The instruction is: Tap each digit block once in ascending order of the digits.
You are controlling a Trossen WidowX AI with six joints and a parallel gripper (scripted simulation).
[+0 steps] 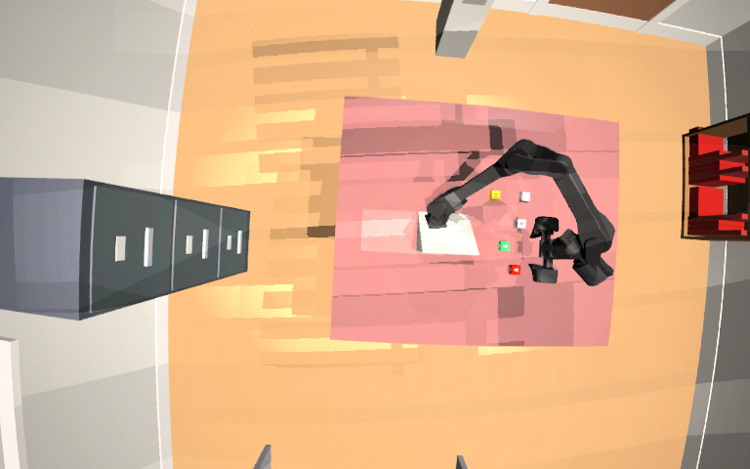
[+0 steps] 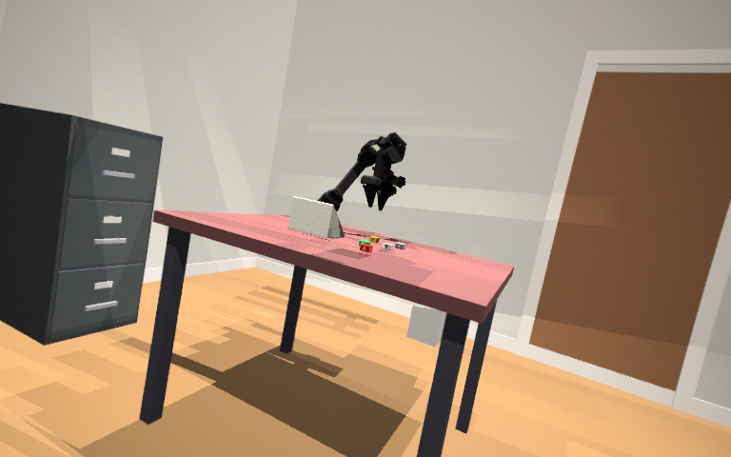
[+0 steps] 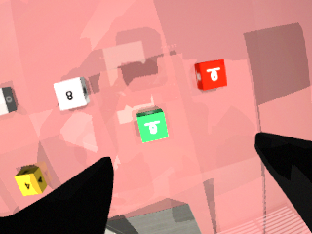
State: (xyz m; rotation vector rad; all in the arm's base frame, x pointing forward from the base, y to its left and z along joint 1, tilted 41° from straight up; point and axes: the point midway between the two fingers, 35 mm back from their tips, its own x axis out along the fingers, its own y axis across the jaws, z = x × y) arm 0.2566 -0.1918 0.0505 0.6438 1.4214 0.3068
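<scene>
The dark grey block lies 8 cm ahead of my gripper tip, 19 cm to the left of it and 13 cm below it. From my gripper tip the other things lie so: white block 5 cm ahead, 9 cm to the left, 13 cm below; then green block 2 cm behind, 1 cm to the left, 13 cm below; then red block 2 cm ahead, 8 cm to the right, 13 cm below.
</scene>
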